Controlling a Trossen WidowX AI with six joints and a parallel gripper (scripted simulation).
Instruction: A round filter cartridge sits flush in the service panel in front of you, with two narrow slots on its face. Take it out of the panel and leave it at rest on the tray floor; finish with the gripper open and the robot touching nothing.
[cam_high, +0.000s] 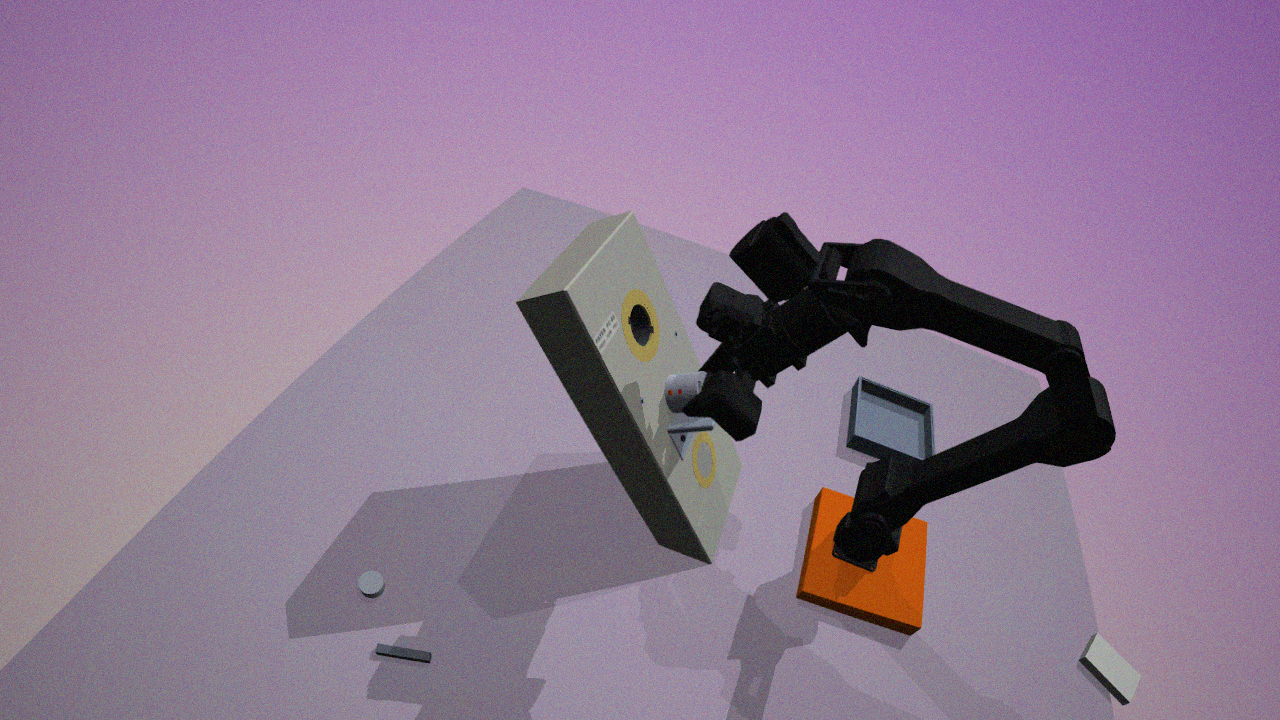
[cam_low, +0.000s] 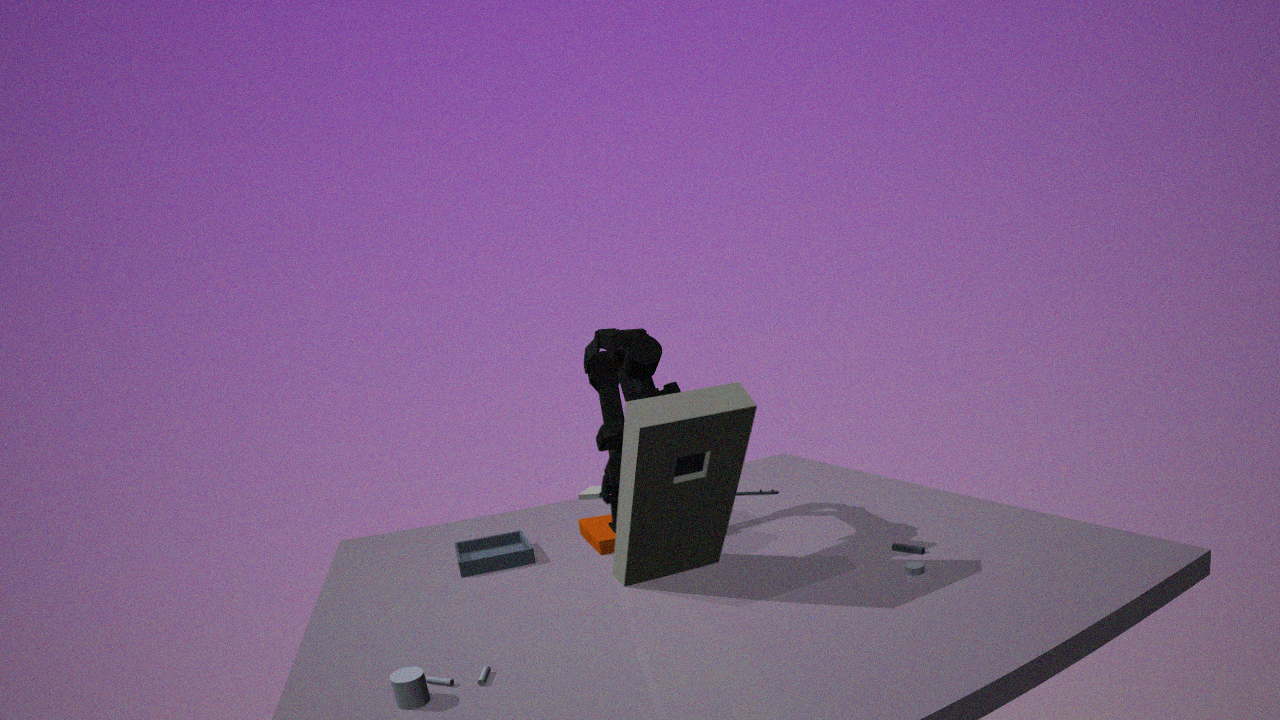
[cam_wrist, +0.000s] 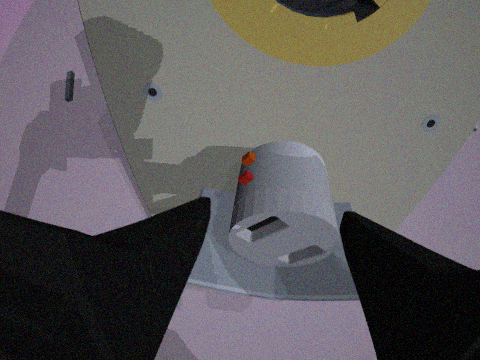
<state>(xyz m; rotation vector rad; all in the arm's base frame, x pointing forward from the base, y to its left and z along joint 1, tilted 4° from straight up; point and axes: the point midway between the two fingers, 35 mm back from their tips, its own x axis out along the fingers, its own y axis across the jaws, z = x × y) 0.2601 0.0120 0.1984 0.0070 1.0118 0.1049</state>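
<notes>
My gripper tip is 30 mm above the shelf and 10 mm past it. From my gripper tip the other things lie so: grey round filter cartridge: right at my gripper tip; service panel: 40 mm ahead, 20 mm below; dark bar: 370 mm to the left, 180 mm below, 150 mm ahead.
</notes>
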